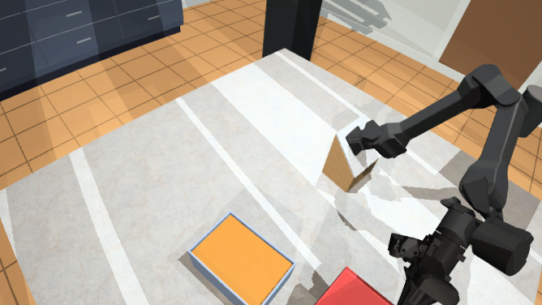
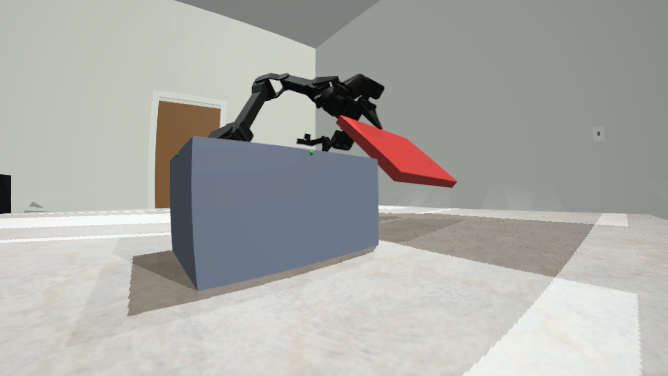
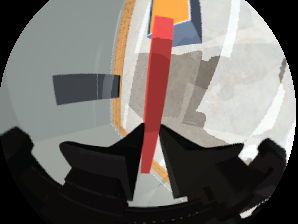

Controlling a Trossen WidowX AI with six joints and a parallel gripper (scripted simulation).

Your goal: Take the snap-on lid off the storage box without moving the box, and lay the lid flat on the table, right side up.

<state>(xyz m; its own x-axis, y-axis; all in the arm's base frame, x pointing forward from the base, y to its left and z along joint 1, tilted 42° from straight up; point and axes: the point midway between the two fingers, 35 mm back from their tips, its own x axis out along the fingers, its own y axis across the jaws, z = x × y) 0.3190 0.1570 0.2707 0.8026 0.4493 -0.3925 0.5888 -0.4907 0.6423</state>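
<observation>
Right now my gripper tip is 6 cm short of the red lid and 5 cm above it. The rest, counted from my gripper tip: grey-blue storage box: 10 cm ahead, 29 cm to the right, 14 cm below.
</observation>
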